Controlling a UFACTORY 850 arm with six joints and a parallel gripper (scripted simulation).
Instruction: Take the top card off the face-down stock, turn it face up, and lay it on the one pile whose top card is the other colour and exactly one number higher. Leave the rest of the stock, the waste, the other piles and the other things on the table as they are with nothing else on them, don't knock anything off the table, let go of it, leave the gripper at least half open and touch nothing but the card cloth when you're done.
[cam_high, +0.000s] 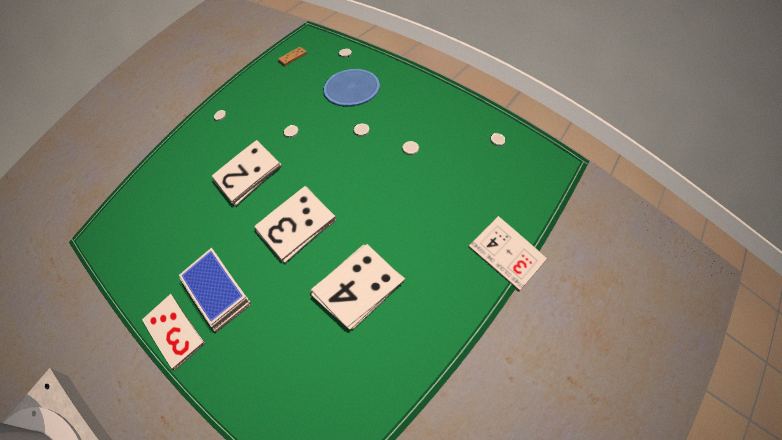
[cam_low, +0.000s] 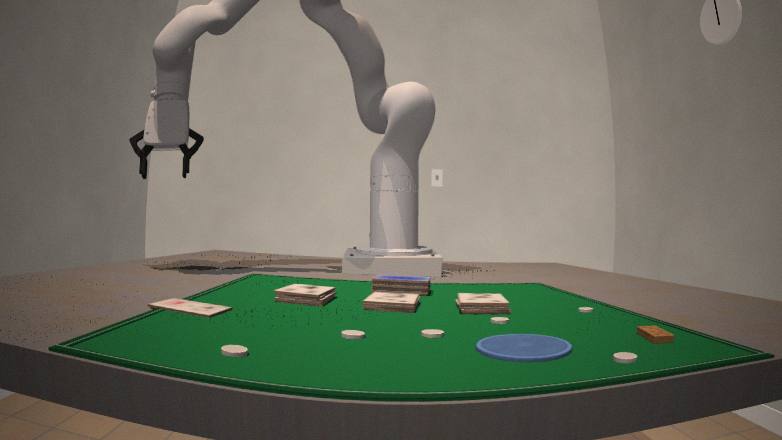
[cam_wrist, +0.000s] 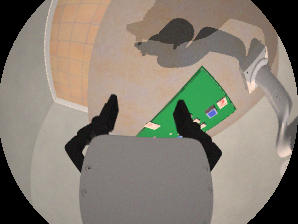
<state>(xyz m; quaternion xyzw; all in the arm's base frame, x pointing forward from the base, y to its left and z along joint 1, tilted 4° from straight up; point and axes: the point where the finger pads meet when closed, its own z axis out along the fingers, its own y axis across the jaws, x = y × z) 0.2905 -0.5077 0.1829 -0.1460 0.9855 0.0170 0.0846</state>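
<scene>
The card lies 470 mm to the left of my hand, 170 mm below it and 100 mm ahead of it. The rest, counted from my hand: green card cloth 460 mm to the left, 270 mm ahead, 210 mm below.
</scene>
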